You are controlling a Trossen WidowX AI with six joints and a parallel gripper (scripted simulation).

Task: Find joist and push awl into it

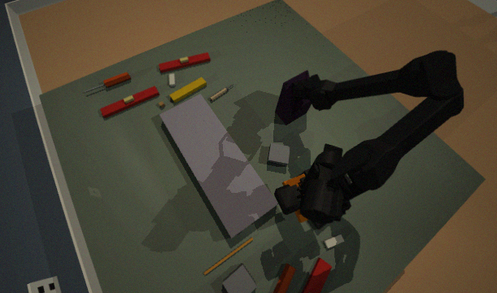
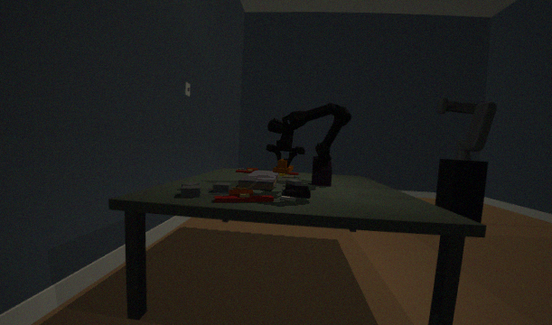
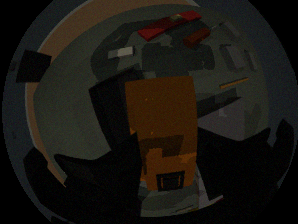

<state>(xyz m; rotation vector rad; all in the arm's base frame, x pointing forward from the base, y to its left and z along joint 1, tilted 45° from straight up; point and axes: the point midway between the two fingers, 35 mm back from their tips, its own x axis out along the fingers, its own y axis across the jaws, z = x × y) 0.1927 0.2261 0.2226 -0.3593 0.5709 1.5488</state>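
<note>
My gripper tip is now 110 mm above the dark tray, 80 mm past it and 10 mm to the right of it. From my gripper tip the other things lie so: pale-handled pointed tool (540 mm to the right, 120 mm below, 10 mm ahead); then thin orange stick (260 mm ahead, 120 mm below, 40 mm to the left); then orange stud finder (20 mm to the right, 20 mm above).
</note>
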